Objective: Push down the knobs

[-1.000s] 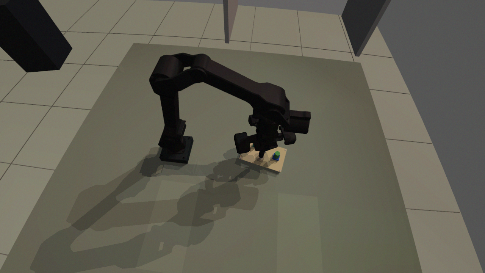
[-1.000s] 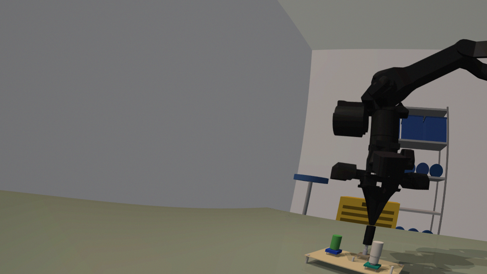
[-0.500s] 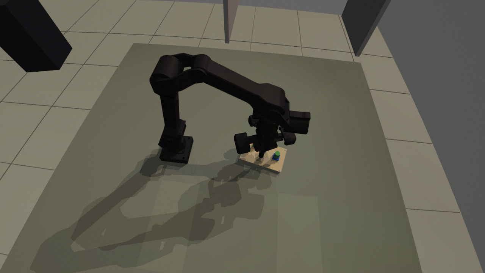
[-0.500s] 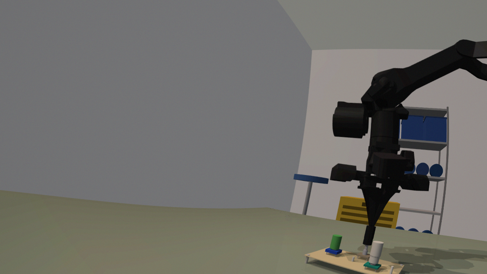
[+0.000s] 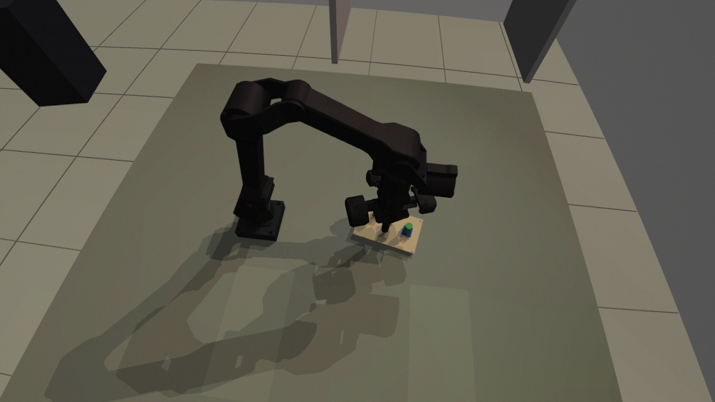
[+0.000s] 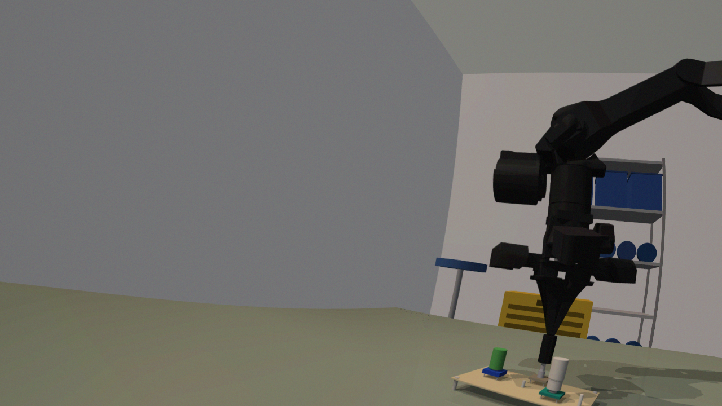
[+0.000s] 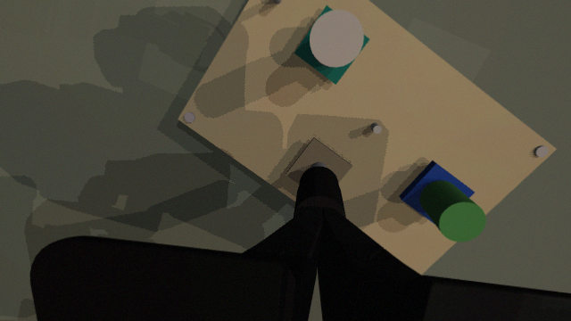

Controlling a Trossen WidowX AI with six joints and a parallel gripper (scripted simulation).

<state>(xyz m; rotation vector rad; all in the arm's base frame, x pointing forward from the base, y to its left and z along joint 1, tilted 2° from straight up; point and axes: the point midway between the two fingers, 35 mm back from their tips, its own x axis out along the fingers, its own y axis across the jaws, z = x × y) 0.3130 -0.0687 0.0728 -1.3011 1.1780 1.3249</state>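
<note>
My gripper tip is now 2 cm above the black knob. From my gripper tip the other things lie so: white knob 1 cm behind, 6 cm to the left, 4 cm below.
</note>
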